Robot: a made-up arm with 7 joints. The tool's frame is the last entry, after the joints.
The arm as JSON. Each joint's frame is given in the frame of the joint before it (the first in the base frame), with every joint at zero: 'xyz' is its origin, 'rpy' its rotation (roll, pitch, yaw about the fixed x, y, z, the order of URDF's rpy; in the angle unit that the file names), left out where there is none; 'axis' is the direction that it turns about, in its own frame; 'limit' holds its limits. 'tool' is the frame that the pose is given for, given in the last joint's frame.
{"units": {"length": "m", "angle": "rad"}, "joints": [
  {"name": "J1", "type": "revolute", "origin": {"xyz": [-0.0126, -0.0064, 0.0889]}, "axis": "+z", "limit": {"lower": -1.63, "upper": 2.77}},
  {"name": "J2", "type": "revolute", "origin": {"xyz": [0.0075, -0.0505, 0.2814]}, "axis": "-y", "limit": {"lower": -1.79, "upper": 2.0}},
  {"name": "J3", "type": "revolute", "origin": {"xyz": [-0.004, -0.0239, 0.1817]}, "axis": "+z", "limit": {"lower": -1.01, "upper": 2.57}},
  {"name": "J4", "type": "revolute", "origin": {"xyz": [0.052, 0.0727, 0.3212]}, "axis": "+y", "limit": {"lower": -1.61, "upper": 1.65}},
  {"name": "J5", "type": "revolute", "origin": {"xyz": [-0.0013, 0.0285, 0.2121]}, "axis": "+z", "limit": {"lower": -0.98, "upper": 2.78}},
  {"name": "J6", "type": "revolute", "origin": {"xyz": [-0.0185, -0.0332, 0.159]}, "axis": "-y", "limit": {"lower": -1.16, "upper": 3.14}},
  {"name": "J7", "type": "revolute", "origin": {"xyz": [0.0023, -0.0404, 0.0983]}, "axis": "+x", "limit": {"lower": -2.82, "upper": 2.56}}
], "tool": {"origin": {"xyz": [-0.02, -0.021, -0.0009], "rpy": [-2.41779, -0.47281, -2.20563]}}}
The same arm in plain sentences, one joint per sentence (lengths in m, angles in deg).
The arm has seven revolute joints in a row. What follows holds with every joint at zero, and every direction is one of the base frame's. The first joint sits 0.0126 m along -x and 0.0064 m along -y and 0.0889 m along +z from the base frame's origin and rotates about +z, from -93.39 to 158.71 deg. The second joint sits 0.0075 m along +x and 0.0505 m along -y and 0.2814 m along +z from the first joint and rotates about -y, from -102.56 to 114.59 deg. The third joint sits 0.0040 m along -x and 0.0239 m along -y and 0.1817 m along +z from the second joint and rotates about +z, from -57.87 to 147.25 deg. The fourth joint sits 0.0520 m along +x and 0.0727 m along +y and 0.3212 m along +z from the third joint and rotates about +y, from -92.25 to 94.54 deg. The fifth joint sits 0.0013 m along -x and 0.0285 m along +y and 0.2121 m along +z from the fourth joint and rotates about +z, from -56.15 to 159.28 deg. The sixth joint sits 0.0185 m along -x and 0.0332 m along -y and 0.1590 m along +z from the fifth joint and rotates about -y, from -66.46 to 179.91 deg. The seventh joint sits 0.0023 m along +x and 0.0404 m along -y and 0.0983 m along +z from the sixth joint and rotates about +x, from -161.57 to 146.68 deg. The tool frame, which is the frame that the pose is given for, sits 0.0200 m along -x and 0.0210 m along -y and 0.0009 m along -z from the seventh joint; its axes are the base frame's turned by roll -138.53, pitch -27.09 and yaw -126.37 deg (as in URDF: about the fixed x, then y, then z).
